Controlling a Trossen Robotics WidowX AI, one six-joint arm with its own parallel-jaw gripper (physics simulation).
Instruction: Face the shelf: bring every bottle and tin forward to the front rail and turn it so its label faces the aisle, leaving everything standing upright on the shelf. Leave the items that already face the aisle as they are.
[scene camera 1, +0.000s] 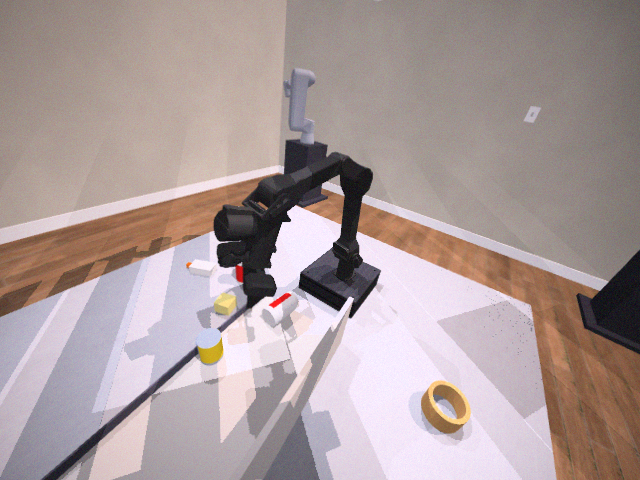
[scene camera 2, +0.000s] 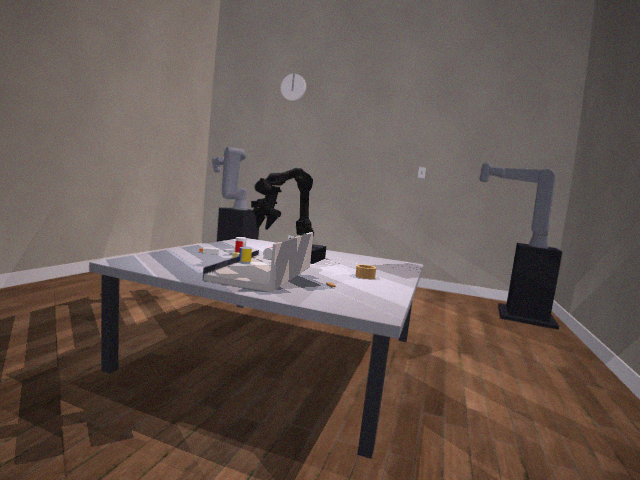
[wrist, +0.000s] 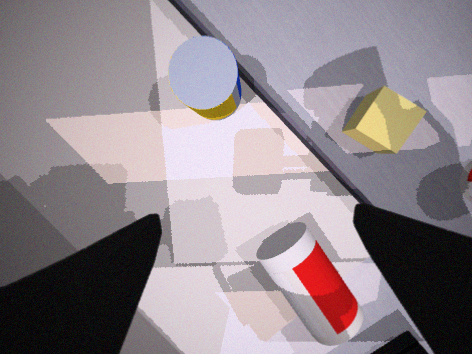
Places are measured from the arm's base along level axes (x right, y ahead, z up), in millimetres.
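Pixels of known places: gripper, between the fingertips: (scene camera 2: 261, 229) (wrist: 256, 217); arm's base, origin of its link: (scene camera 1: 344, 273).
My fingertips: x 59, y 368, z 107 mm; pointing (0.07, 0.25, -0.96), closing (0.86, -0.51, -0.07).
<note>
For each thing: its top centre in the pictures, then the offset to it from my fingertips. "spot": a spot on its surface instead.
- white tin with a red label, centre of its top: (wrist: 315, 297) (scene camera 1: 281, 301) (scene camera 2: 273, 247) dz -97, dx -8, dy -111 mm
- white tin, a spot on its surface: (scene camera 1: 239, 272) (scene camera 2: 239, 246) spot: dz -128, dx +206, dy -118 mm
- white bottle with an orange cap, centre of its top: (scene camera 1: 200, 264) (scene camera 2: 209, 248) dz -153, dx +360, dy -58 mm
- yellow block, centre of its top: (wrist: 390, 120) (scene camera 1: 225, 299) dz -143, dx +144, dy -22 mm
- orange-yellow ring, centre of its top: (scene camera 1: 449, 400) (scene camera 2: 366, 266) dz -131, dx -482, dy -199 mm
- small orange piece, centre of its top: (scene camera 2: 331, 283) dz -173, dx -421, dy +99 mm
A tin with yellow and blue sides (scene camera 1: 210, 347) (scene camera 2: 246, 255) (wrist: 203, 72) stands upright close behind the dark front rail (scene camera 1: 149, 391) (wrist: 300, 132), blue side toward the rail. A white tin with a red label (scene camera 1: 281, 308) (scene camera 2: 267, 252) (wrist: 312, 290) lies on its side on the shelf, label upward. Another red and white tin (scene camera 1: 239, 272) (scene camera 2: 240, 244) stands upright beyond the rail, partly hidden in scene camera 1. A white bottle with an orange cap (scene camera 1: 202, 267) (scene camera 2: 209, 251) lies on the table. My gripper (scene camera 1: 255, 295) (wrist: 256, 217) is open and empty, above the lying tin's area.
A yellow block (scene camera 1: 225, 304) (wrist: 385, 120) lies beyond the rail. The pale upright back panel (scene camera 1: 320, 361) (scene camera 2: 280, 263) borders the shelf. Behind it are an orange-yellow ring (scene camera 1: 433, 418) (scene camera 2: 365, 273) and a small orange piece (scene camera 2: 330, 284).
</note>
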